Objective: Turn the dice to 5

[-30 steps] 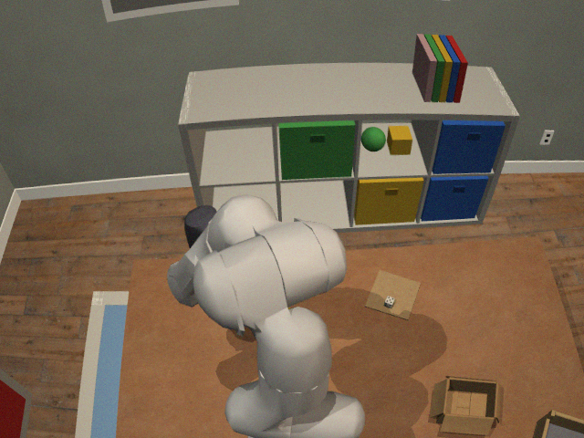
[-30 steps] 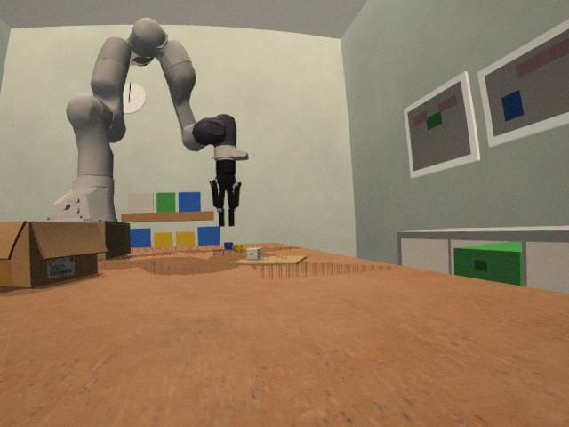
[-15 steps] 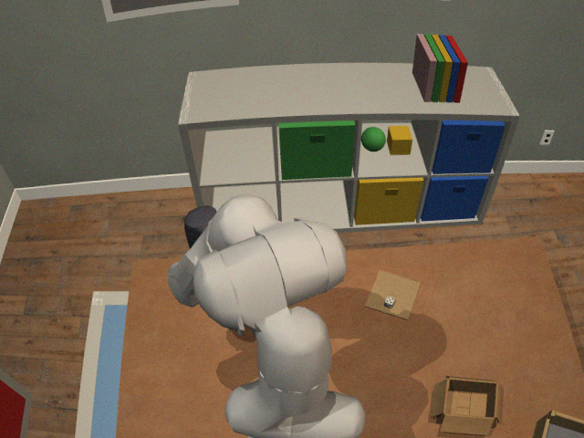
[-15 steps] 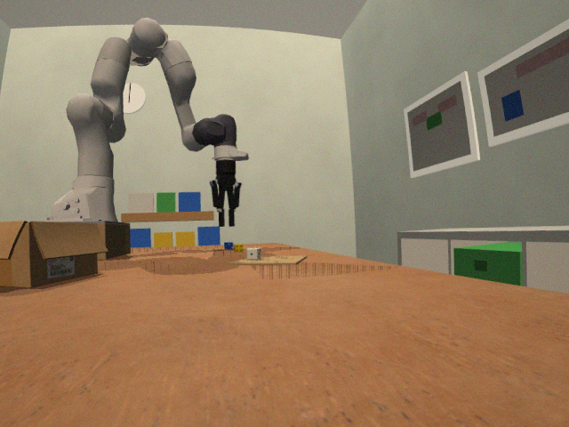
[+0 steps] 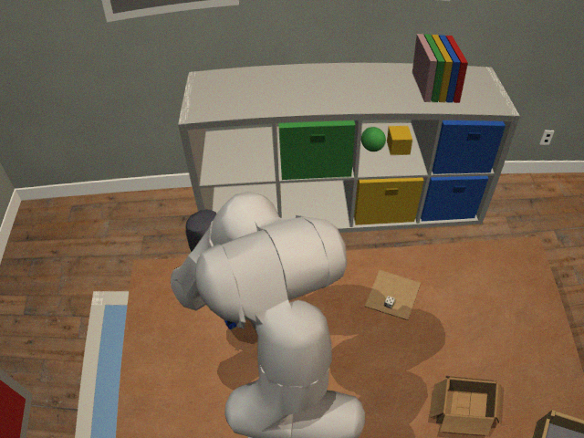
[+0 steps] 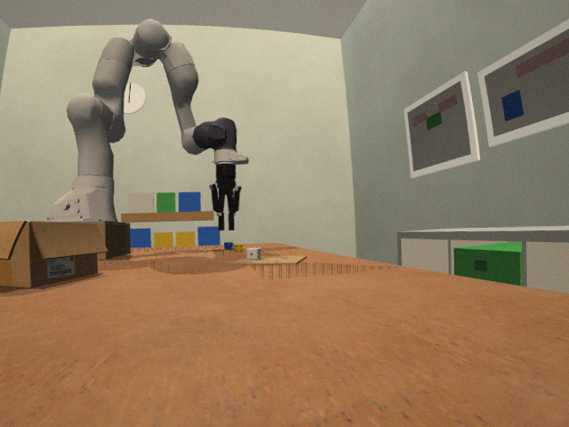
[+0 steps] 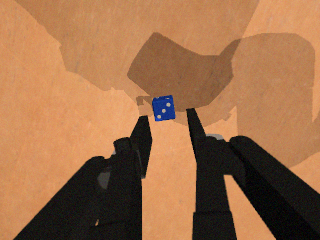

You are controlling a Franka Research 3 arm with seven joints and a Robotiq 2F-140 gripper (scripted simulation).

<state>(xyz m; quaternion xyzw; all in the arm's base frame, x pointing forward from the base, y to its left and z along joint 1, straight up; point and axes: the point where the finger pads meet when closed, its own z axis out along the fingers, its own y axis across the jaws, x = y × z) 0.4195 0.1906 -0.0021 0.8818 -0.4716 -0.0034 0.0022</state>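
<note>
Now: the blue die 9 cm below my hand and 1 cm ahead of it. The rest, counted from my hand: tan mat: 49 cm to the right, 10 cm below, 9 cm ahead; yellow die: 16 cm to the right, 9 cm below, 4 cm ahead; white die: 47 cm to the right, 9 cm below, 6 cm ahead.
</note>
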